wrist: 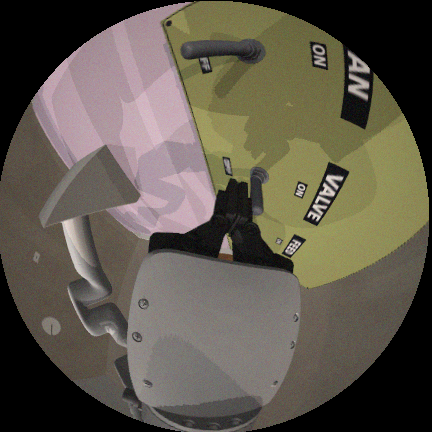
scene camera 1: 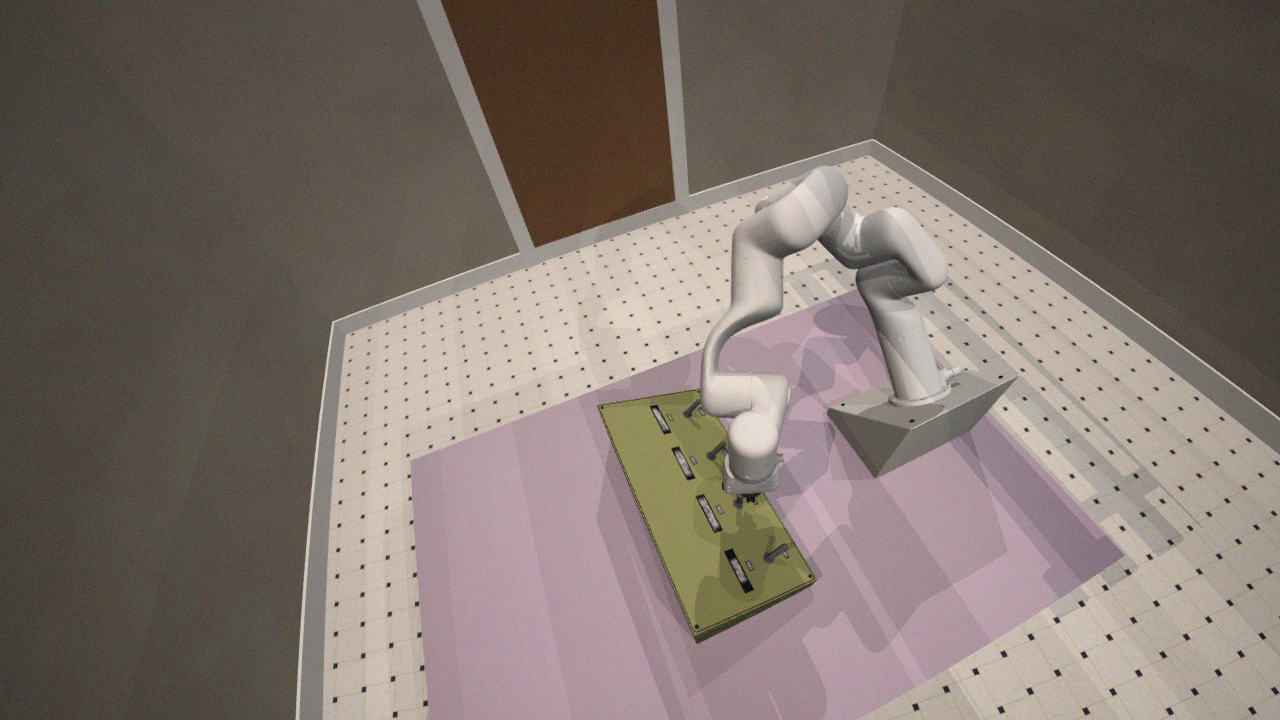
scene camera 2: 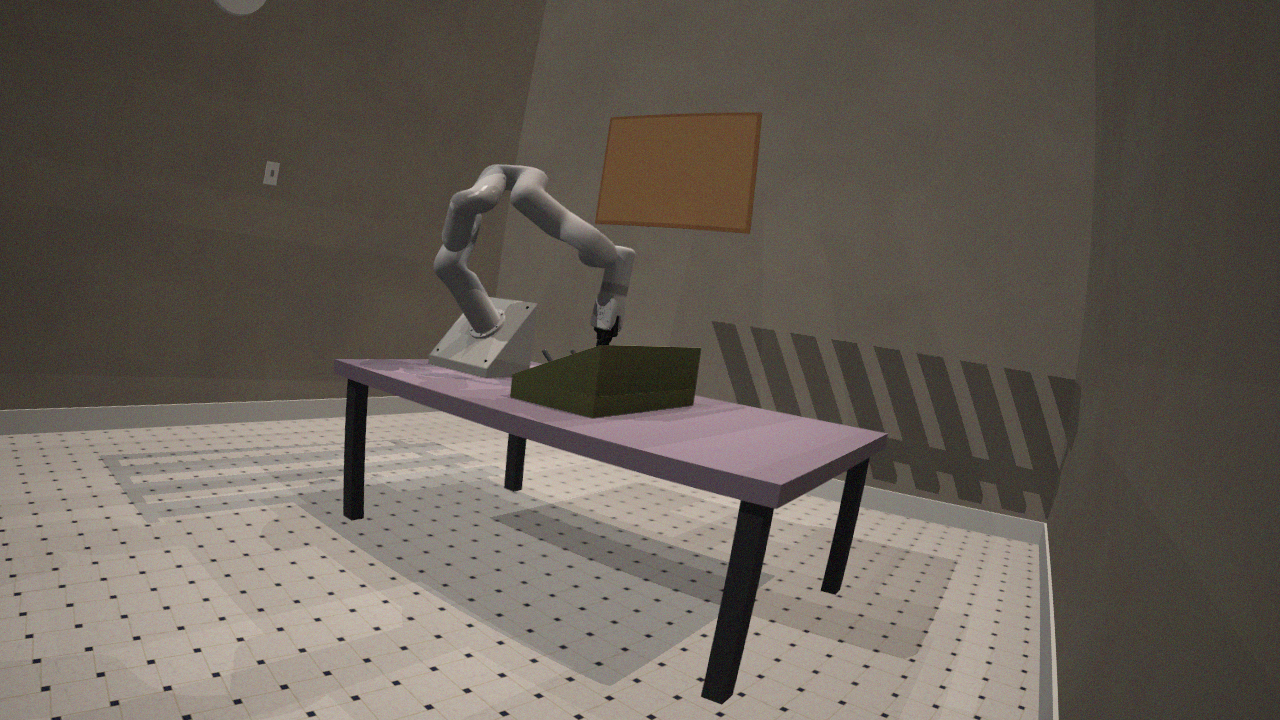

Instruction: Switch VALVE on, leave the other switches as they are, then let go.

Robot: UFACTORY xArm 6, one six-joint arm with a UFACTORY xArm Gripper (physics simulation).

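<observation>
The VALVE lever is a grey stick on the green switch panel. In the wrist view it stands out from the panel between its small OFF label and its ON label, leaning clearly to neither. The VALVE nameplate lies beyond the ON label. My gripper is shut and empty. Its black fingertips are right beside the lever, on the OFF side; whether they touch it, I cannot tell.
The FAN lever leans to its OFF label. The FEED nameplate and its lever are on VALVE's other side, with another lever at the far end. The panel sits on the pink table.
</observation>
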